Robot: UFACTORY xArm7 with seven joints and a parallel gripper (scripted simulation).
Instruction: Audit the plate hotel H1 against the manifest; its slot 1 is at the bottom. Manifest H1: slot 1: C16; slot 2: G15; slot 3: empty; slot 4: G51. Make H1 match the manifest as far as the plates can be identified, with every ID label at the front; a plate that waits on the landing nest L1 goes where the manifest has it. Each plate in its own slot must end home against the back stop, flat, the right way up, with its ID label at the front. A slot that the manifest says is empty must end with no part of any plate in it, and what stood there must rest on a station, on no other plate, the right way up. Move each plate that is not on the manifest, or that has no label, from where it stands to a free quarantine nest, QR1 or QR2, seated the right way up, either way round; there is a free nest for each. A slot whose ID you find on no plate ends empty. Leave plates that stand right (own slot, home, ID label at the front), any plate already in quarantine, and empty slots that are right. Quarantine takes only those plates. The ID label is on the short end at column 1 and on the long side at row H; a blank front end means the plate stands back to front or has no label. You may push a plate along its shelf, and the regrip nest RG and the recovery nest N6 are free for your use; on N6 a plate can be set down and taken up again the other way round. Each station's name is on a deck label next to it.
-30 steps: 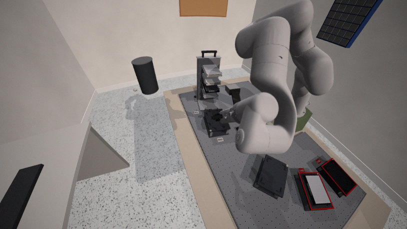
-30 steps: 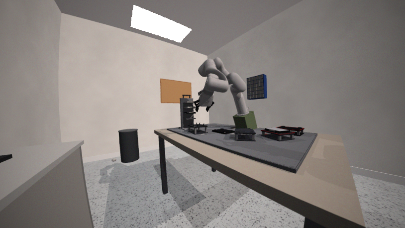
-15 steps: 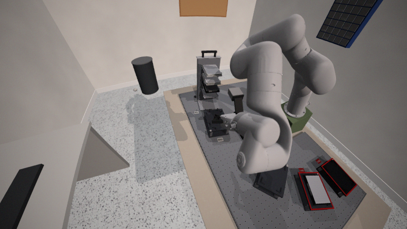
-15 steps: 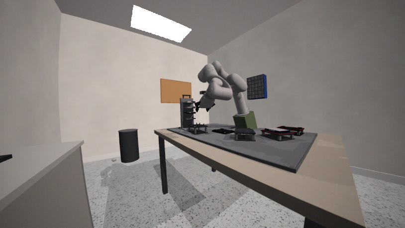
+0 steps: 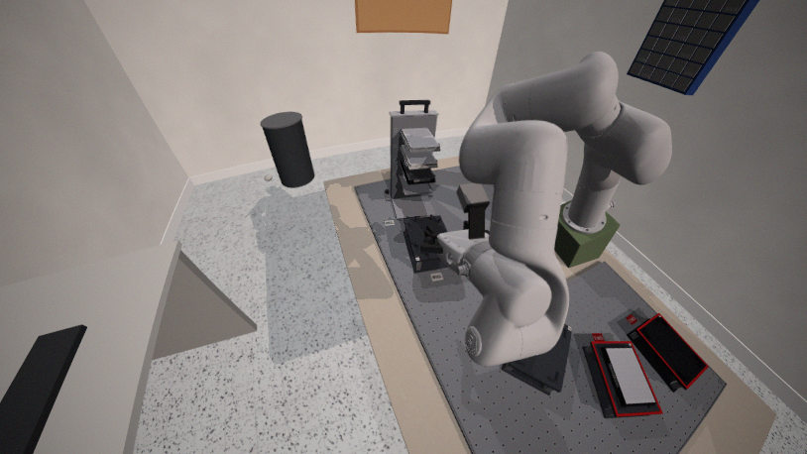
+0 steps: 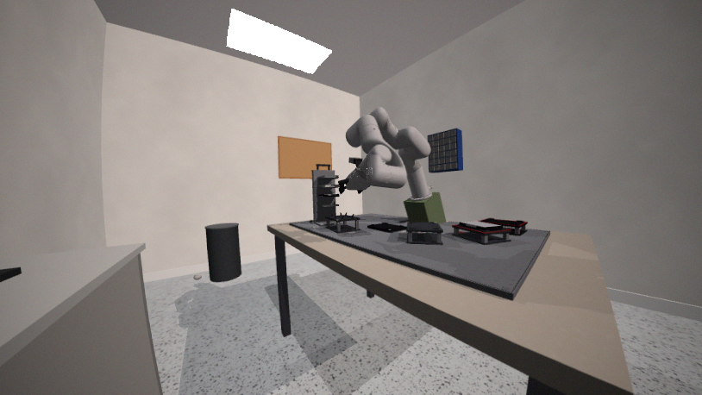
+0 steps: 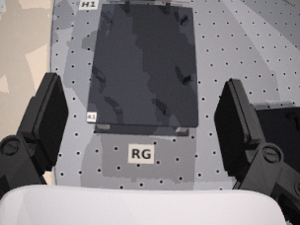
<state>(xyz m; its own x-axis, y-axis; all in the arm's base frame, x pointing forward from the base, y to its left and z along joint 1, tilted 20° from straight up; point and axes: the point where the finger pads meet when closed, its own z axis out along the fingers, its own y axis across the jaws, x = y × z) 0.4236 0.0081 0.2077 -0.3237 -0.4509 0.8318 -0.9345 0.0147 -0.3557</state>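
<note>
Now: hand 29 cm to the left of the dark plate, 2 cm above it and 1 cm past it. The rest, counted from my hand: red-framed nest: 54 cm behind, 39 cm to the left, 16 cm below; RG label: 19 cm below; H1 deck label: 24 cm to the right, 19 cm below, 9 cm ahead.
</note>
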